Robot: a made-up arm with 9 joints. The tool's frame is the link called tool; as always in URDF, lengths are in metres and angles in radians. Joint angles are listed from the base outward.
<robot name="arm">
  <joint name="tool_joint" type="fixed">
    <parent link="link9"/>
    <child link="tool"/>
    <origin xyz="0.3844 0.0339 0.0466" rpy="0 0 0"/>
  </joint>
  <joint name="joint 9" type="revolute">
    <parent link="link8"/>
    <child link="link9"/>
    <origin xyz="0.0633 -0.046 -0.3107" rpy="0 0 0"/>
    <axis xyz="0 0 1"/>
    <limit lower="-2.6" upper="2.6"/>
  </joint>
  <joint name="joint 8" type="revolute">
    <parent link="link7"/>
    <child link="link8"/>
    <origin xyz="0.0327 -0.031 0.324" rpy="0 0 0"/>
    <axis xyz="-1 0 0"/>
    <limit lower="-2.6" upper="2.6"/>
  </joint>
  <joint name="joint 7" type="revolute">
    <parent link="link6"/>
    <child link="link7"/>
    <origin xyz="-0.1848 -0.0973 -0.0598" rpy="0 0 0"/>
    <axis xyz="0 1 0"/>
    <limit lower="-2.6" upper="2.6"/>
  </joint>
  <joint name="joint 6" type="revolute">
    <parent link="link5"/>
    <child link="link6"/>
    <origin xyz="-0.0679 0.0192 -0.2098" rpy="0 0 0"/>
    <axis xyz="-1 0 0"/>
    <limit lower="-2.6" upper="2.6"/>
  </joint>
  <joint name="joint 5" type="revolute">
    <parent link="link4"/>
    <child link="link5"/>
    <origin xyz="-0.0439 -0.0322 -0.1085" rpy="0 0 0"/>
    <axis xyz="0 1 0"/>
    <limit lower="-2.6" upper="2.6"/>
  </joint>
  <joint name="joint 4" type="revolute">
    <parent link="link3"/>
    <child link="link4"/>
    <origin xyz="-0.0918 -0.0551 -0.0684" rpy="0 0 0"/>
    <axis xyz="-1 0 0"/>
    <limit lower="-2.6" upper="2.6"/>
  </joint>
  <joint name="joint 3" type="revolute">
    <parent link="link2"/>
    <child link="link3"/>
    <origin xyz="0.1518 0.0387 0.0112" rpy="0 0 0"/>
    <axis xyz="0 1 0"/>
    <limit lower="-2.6" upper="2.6"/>
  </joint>
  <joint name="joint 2" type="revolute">
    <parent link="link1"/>
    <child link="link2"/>
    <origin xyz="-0.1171 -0.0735 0.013" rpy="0 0 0"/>
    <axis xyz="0 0 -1"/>
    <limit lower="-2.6" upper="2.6"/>
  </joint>
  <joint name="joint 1" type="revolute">
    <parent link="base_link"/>
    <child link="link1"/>
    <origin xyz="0 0 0.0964" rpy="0 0 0"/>
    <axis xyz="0 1 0"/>
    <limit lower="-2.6" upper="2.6"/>
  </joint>
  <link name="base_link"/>
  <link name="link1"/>
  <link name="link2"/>
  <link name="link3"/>
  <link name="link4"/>
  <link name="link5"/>
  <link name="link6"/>
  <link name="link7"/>
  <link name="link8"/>
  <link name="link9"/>
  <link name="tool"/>
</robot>
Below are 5 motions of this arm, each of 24 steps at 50 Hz.
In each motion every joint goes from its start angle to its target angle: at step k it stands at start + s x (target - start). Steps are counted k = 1, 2, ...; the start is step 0. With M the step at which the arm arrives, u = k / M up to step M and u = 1 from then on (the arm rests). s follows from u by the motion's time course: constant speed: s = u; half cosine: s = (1 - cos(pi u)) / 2; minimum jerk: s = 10 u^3 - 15 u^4 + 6 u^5.
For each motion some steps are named. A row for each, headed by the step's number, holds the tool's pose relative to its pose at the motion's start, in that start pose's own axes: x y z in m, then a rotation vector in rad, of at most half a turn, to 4 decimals.
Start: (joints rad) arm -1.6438 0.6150 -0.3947 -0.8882 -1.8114 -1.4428 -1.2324 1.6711 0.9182
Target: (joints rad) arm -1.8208 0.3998 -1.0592 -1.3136 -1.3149 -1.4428 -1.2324 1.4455 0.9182
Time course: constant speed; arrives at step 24
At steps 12, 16, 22, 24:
12: -0.2093 0.2628 -0.0057 0.3648 0.1409 -0.3204
16: -0.2581 0.3651 0.0216 0.5009 0.1966 -0.4172
22: -0.3077 0.5163 0.0923 0.7188 0.2857 -0.5500
24: -0.3181 0.5637 0.1234 0.7950 0.3165 -0.5905

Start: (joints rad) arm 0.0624 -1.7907 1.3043 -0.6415 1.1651 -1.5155 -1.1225 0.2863 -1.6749
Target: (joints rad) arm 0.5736 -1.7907 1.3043 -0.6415 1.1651 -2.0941 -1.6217 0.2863 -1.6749
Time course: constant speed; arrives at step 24
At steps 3, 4, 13, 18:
3: 0.0102 -0.0097 0.0318 0.0149 -0.0097 -0.0398
4: 0.0130 -0.0129 0.0429 0.0204 -0.0139 -0.0533
13: 0.0223 -0.0413 0.1544 0.0811 -0.0737 -0.1755
18: 0.0137 -0.0559 0.2232 0.1253 -0.1233 -0.2417

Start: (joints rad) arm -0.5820 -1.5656 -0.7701 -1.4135 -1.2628 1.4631 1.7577 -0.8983 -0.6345
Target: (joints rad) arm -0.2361 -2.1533 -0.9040 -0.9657 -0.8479 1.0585 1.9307 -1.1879 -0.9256
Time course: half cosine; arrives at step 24
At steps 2, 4, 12, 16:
2: 0.0004 -0.0041 -0.0071 -0.0115 0.0050 -0.0047
4: 0.0010 -0.0164 -0.0278 -0.0455 0.0197 -0.0188
12: -0.0218 -0.1502 -0.2004 -0.3513 0.1452 -0.1454
16: -0.0574 -0.2437 -0.2843 -0.5343 0.2078 -0.2190

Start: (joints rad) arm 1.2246 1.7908 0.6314 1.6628 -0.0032 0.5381 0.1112 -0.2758 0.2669
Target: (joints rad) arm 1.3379 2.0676 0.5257 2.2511 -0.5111 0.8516 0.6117 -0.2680 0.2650
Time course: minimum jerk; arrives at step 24
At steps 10, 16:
10: -0.0147 -0.1127 -0.0627 -0.2445 0.1592 -0.1325
16: -0.0555 -0.2812 -0.0770 -0.5531 0.3193 -0.3015

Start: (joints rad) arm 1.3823 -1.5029 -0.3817 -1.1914 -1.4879 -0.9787 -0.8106 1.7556 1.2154
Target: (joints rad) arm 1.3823 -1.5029 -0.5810 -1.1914 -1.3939 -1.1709 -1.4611 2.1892 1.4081
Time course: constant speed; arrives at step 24
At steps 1, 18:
1: -0.0072 0.0088 -0.0082 0.0129 0.0129 -0.0153
18: -0.1249 0.2417 -0.1042 0.3254 0.2831 -0.2081

